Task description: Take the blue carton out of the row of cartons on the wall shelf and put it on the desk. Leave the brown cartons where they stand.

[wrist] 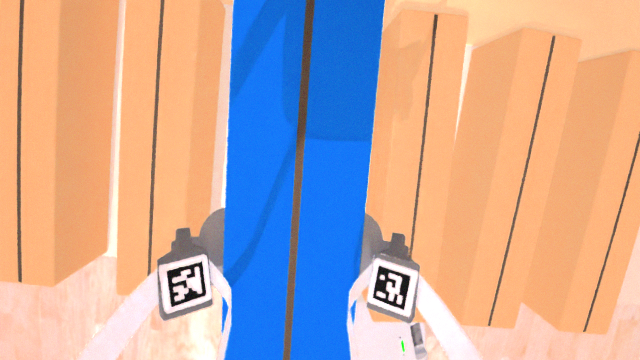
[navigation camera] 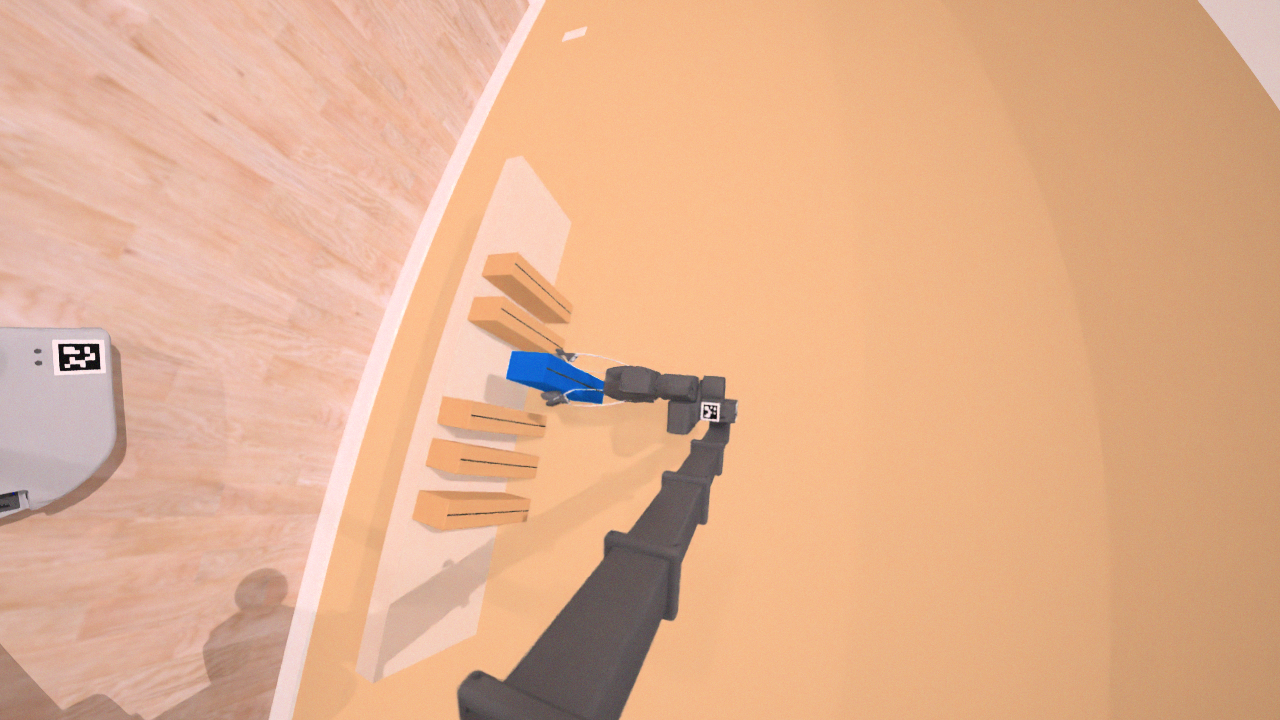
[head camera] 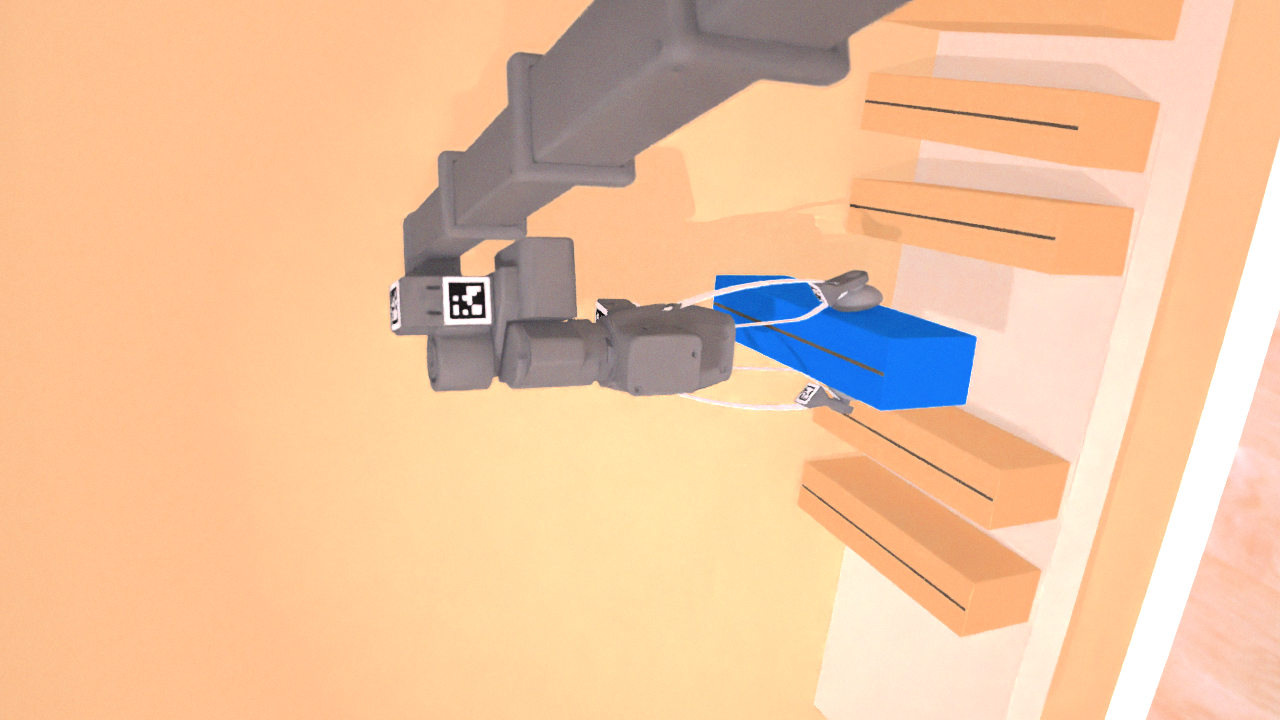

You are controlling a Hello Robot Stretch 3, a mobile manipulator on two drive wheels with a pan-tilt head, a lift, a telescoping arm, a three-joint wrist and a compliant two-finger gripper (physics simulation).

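Places are measured from the robot's base along level axes (x back, y right, z up), in metres.
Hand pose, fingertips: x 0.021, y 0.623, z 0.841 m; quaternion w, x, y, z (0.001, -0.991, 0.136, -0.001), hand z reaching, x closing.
After its pixels a point has its place.
The blue carton (head camera: 926, 371) @(y 0.538, x -0.005, z 0.864 m) (navigation camera: 528, 368) @(y 0.537, x -0.002, z 0.865 m) (wrist: 260, 150) is upright between the two fingers of my gripper (head camera: 841, 347) @(y 0.623, x 0.021, z 0.841 m) (navigation camera: 559, 377) @(y 0.623, x 0.021, z 0.841 m) (wrist: 292, 237) @(y 0.623, x 0.021, z 0.841 m), which is shut on it with a fingertip against each side. The carton is raised above the pale wall shelf (head camera: 904, 644) @(y 0.788, x -0.286, z 0.684 m) (navigation camera: 528, 192) @(y 0.748, x -0.411, z 0.684 m), and its shadow lies on the shelf in the gap of the row. Brown cartons (head camera: 948, 447) (navigation camera: 492, 461) (wrist: 500, 200) stand upright on both sides of that gap, two on one side and three on the other in the navigation view. The desk does not show in these views.
The orange wall (head camera: 268, 447) @(y 0.822, x -0.040, z 1.284 m) (navigation camera: 895, 268) @(y 0.897, x -0.239, z 1.519 m) is behind the shelf. My telescoping arm (head camera: 608, 116) @(y 0.315, x 0.084, z 1.192 m) (navigation camera: 599, 617) @(y 0.175, x 0.082, z 1.180 m) reaches along it. The wooden floor (head camera: 1226, 537) @(y 0.868, x -0.272, z 0.000 m) (navigation camera: 223, 179) @(y 0.377, x -0.426, z 0.001 m) lies below, with my base (navigation camera: 53, 429) @(y 0.094, x 0.125, z 0.160 m) (wrist: 382, 342) on it.
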